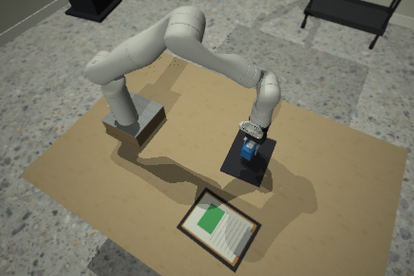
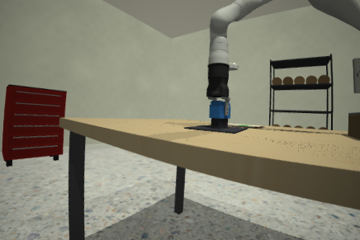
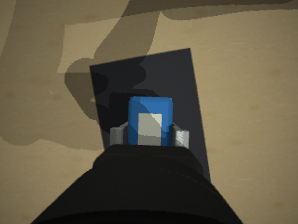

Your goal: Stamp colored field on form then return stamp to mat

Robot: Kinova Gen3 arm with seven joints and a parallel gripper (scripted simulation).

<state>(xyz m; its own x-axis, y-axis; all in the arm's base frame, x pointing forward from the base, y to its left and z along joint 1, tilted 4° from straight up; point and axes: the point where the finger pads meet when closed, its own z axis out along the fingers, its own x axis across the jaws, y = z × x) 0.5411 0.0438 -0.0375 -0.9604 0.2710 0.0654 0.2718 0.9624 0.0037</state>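
Right now the dark mat is 7 cm below my hand. From my hand the other things lie so: clipboard: 32 cm to the right, 6 cm below, 1 cm ahead; blue stamp: 2 cm below.
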